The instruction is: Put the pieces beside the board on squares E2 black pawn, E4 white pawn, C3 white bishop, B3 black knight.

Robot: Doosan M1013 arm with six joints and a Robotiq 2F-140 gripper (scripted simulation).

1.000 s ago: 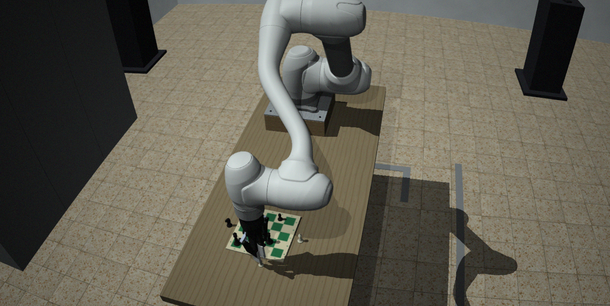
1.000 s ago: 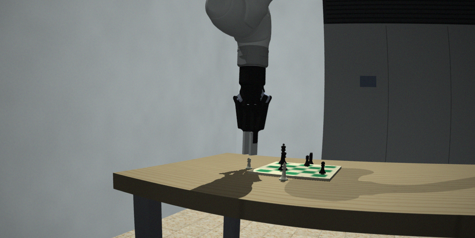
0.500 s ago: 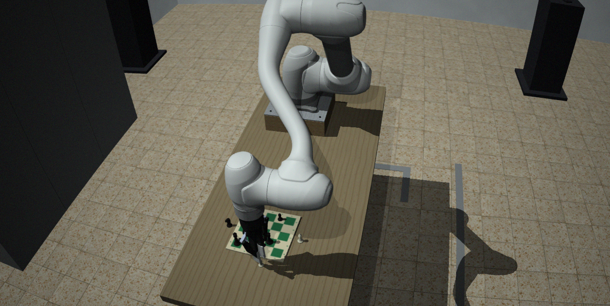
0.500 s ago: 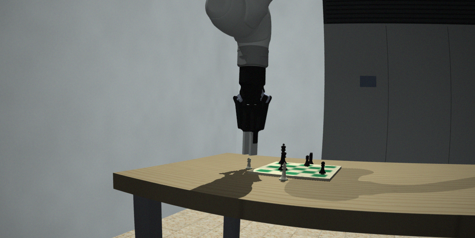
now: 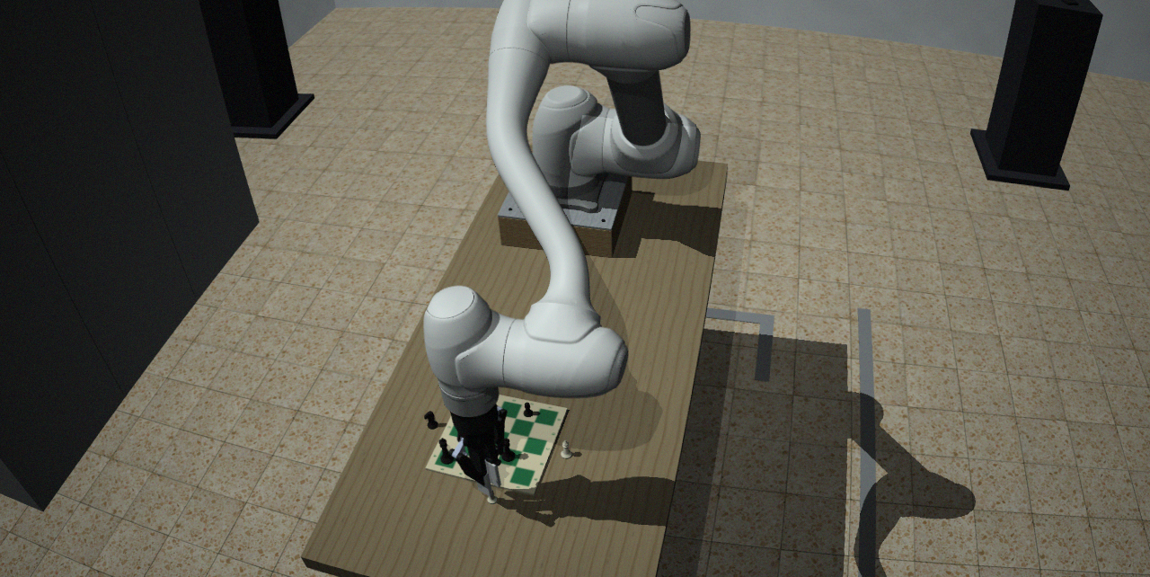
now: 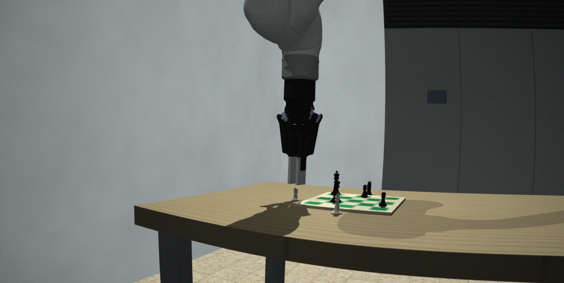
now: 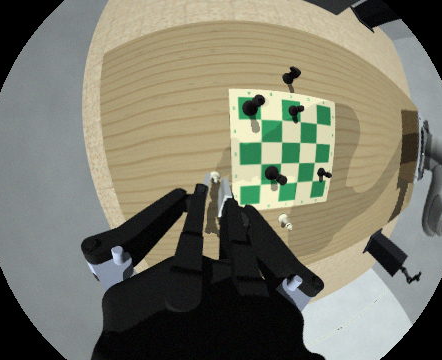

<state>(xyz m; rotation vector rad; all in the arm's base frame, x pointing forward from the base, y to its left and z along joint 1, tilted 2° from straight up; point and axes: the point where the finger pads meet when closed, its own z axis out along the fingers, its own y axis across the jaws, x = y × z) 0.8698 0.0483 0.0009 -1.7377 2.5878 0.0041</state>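
My hand is 60 mm above the white pawn. The rest, counted from my hand: white bishop: 130 mm behind, 110 mm to the left, 50 mm below; then black knight: 170 mm to the right, 150 mm behind, 60 mm below; then green-and-cream chessboard: 140 mm behind, 70 mm below, 30 mm to the right.
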